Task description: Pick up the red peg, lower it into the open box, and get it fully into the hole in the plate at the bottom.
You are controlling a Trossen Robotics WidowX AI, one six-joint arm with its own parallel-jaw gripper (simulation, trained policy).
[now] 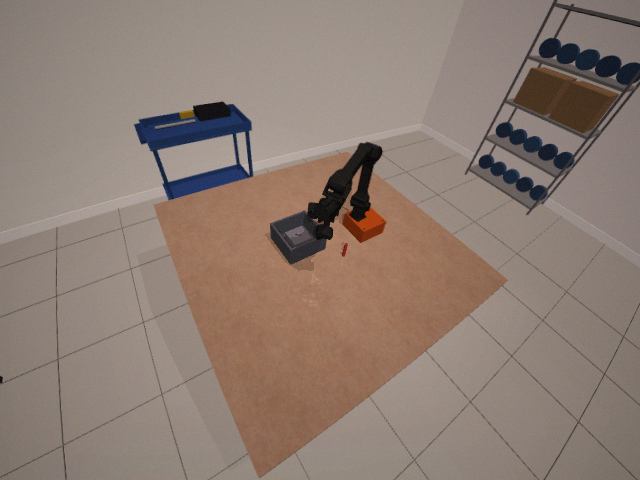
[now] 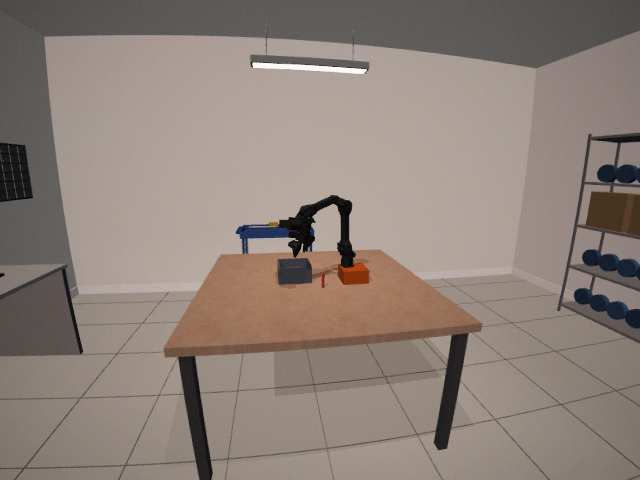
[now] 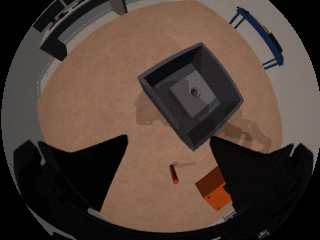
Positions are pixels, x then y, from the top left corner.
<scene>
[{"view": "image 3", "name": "my gripper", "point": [169,140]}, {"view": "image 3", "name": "dark grey box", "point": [156,81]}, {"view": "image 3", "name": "light grey plate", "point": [191,94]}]
</scene>
